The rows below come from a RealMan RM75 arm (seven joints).
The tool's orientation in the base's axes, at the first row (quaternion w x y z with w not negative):
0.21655 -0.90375 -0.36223 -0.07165
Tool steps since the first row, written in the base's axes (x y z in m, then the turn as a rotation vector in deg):
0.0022 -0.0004 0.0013 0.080 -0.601 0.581
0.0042 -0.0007 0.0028 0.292 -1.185 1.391
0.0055 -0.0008 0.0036 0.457 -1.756 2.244
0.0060 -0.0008 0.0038 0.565 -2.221 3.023
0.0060 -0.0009 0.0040 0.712 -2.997 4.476
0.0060 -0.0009 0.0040 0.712 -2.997 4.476
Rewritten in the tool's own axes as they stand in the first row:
0.0017 0.0013 -0.0014 -0.150 0.245 -0.789
0.0034 0.0024 -0.0029 -0.128 0.491 -1.780
0.0045 0.0031 -0.0037 -0.120 0.682 -2.801
0.0050 0.0033 -0.0039 -0.109 0.791 -3.709
0.0049 0.0033 -0.0041 -0.070 0.898 -5.358
0.0049 0.0033 -0.0041 -0.070 0.898 -5.358

